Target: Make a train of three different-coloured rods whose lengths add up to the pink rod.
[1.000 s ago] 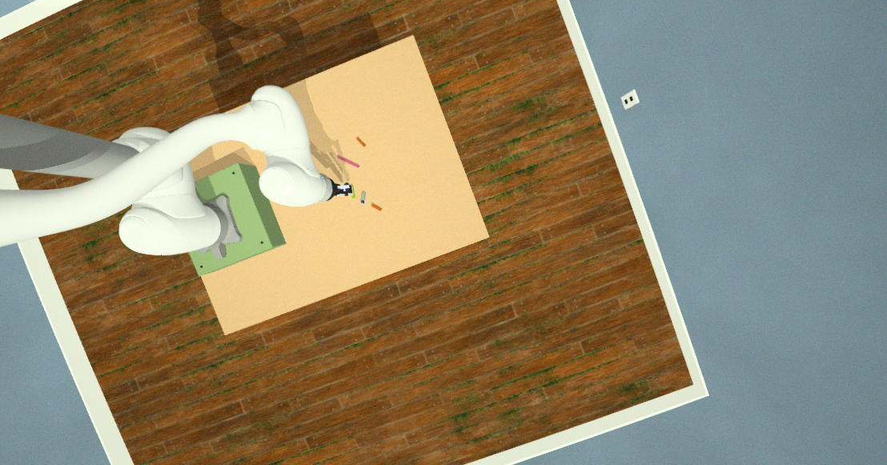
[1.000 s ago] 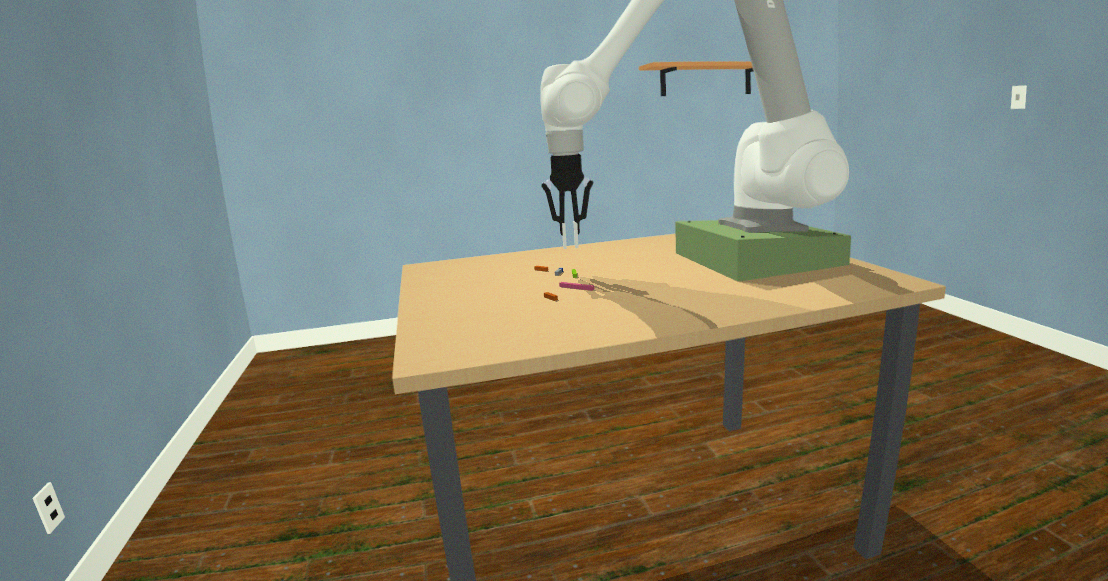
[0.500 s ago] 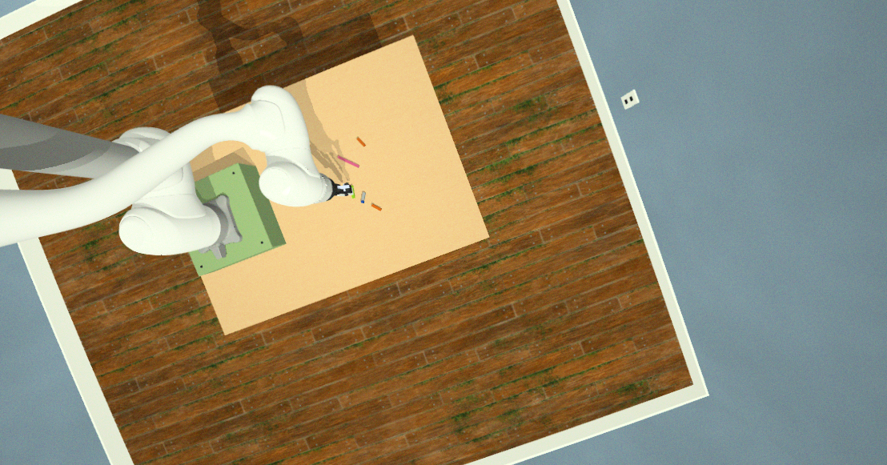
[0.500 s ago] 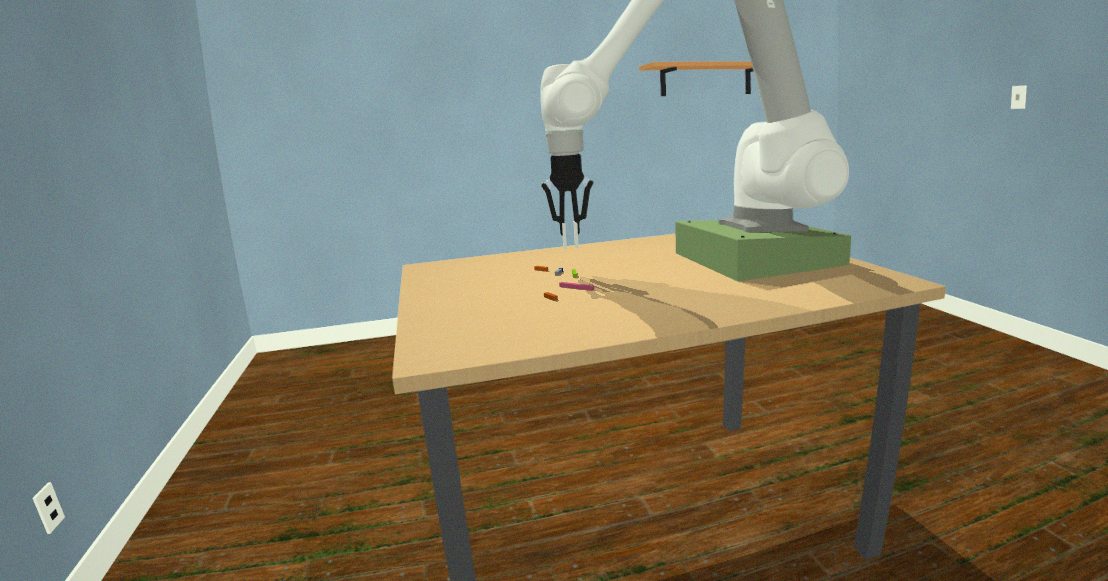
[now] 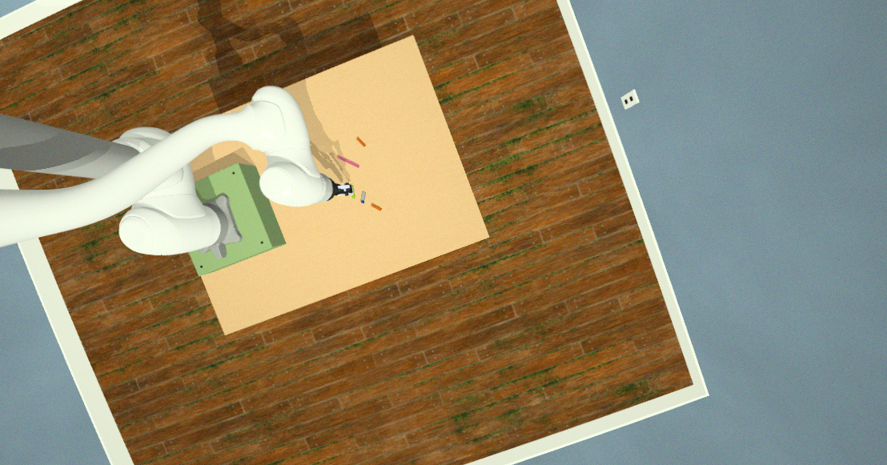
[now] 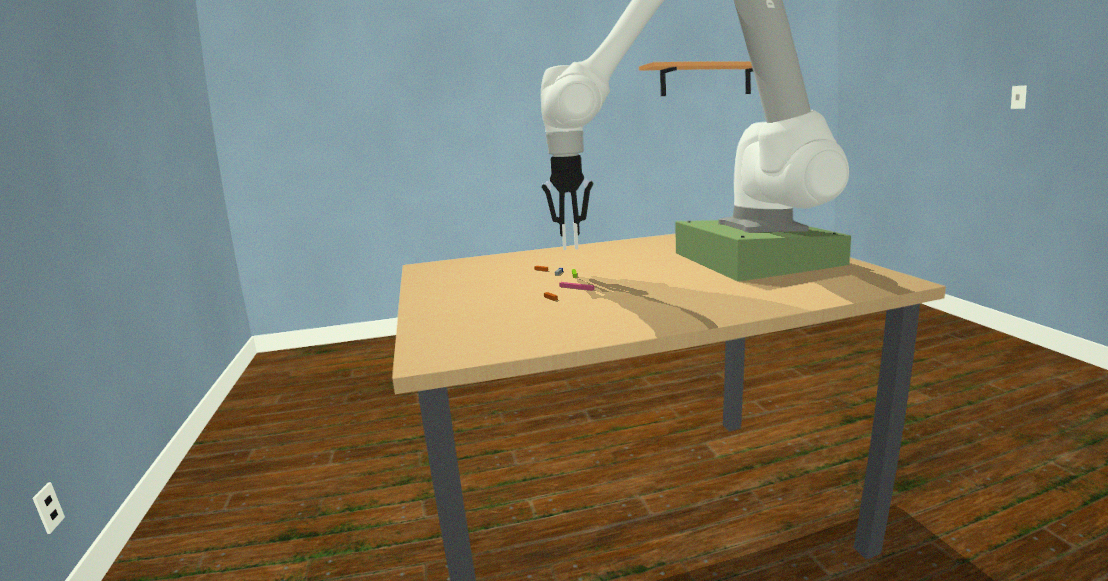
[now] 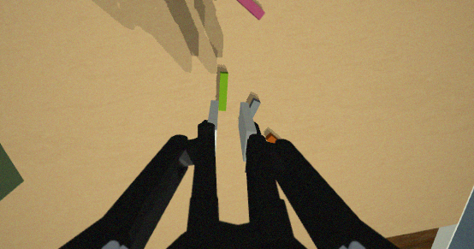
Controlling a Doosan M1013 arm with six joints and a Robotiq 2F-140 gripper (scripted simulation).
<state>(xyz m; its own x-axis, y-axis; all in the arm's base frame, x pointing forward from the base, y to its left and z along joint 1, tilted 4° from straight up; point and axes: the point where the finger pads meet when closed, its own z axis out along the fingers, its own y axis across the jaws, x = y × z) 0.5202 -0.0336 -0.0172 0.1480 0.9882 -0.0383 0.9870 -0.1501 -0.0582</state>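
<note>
Now: the lime rod 100 mm below my hand. Also, from my hand: blue rod (100 mm below, 40 mm to the right, 20 mm ahead); then grey rod (100 mm below, 30 mm ahead, 20 mm to the right); then pink rod (120 mm to the left, 100 mm below, 10 mm ahead).
</note>
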